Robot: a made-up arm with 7 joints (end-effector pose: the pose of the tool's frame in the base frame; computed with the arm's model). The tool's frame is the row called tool.
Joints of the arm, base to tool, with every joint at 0 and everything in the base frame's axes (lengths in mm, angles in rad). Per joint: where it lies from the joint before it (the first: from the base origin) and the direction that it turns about. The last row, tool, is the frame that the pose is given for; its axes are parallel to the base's.
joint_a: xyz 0 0 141.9 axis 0 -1 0
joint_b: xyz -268.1 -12.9 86.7 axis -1 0 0
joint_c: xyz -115.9 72.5 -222.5 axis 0 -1 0
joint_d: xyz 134.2 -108.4 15.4 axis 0 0 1
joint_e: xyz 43.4 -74.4 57.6 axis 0 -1 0
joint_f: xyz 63.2 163.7 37.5 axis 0 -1 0
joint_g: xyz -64.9 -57.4 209.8 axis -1 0 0
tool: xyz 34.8 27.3 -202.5
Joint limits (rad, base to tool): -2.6..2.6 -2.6..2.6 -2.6..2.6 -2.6..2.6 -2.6..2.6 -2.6..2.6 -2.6..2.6
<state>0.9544 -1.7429 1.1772 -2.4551 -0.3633 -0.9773 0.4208</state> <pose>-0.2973 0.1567 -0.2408 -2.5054 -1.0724 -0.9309</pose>
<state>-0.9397 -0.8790 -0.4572 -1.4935 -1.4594 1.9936 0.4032</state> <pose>-0.2865 0.1318 0.2736 -0.8286 1.5506 -0.8943</pose>
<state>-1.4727 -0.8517 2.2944 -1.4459 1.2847 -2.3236 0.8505</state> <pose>-0.2604 0.1609 0.6781 0.6606 0.3529 -1.4771</pose>
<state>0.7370 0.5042 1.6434 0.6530 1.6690 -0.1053 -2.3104</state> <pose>-0.1624 -0.3606 -0.3783 -1.1736 0.4707 2.7666</pose>
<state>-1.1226 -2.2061 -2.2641 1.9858 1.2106 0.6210 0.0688</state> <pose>0.1013 0.2889 0.5753 -1.5875 -0.3002 1.1525</pose>
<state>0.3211 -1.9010 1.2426 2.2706 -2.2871 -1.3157 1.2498</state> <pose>-0.2300 -0.0086 0.2303 -1.4123 1.5269 0.7573</pose>
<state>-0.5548 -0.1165 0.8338 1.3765 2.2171 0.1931 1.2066</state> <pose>-0.1517 -0.1487 0.2852 0.8894 -1.9806 -0.5652</pose>
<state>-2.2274 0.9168 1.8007 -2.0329 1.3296 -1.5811 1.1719</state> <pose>0.3097 -0.2312 0.6987 -0.9505 1.3635 -0.5695</pose>
